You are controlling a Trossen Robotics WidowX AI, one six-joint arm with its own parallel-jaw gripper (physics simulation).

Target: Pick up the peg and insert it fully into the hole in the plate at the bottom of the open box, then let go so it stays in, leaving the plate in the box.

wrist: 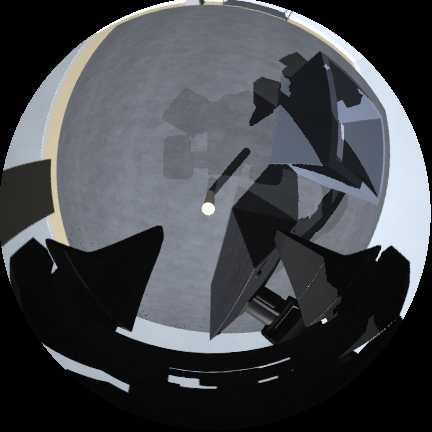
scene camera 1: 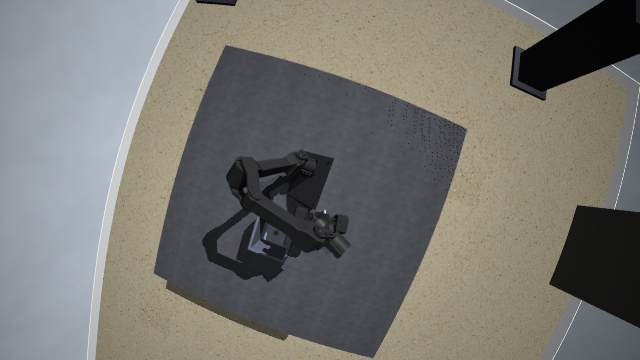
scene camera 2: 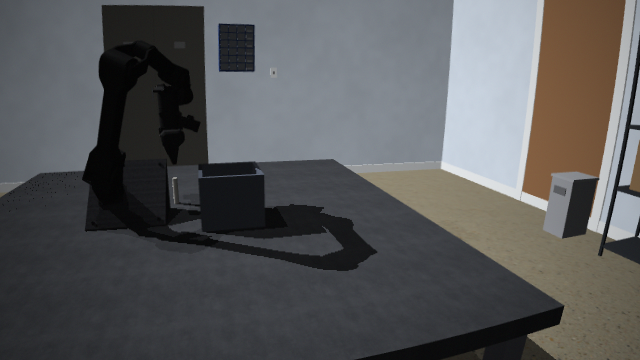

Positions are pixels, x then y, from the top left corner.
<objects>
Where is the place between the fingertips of my gripper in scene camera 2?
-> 173,161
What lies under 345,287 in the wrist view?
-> My gripper.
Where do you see a blue-grey box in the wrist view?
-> At 320,93
</objects>
